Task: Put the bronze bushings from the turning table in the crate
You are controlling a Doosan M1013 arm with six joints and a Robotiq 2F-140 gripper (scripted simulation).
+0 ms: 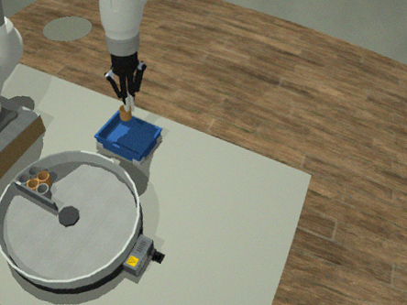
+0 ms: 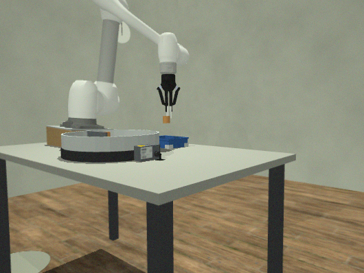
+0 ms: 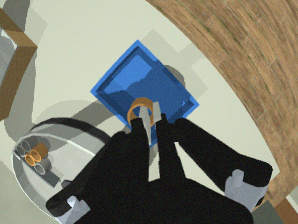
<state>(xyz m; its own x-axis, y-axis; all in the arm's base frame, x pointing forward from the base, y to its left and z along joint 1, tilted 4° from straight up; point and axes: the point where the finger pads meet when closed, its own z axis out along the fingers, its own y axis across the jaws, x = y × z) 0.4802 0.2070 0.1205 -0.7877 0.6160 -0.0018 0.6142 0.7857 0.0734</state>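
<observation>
My gripper is now 1 cm past the crate, 1 cm to the left of it and 16 cm above it. The rest, counted from my hand: turning table 2 cm behind, 37 cm to the right, 13 cm below.
</observation>
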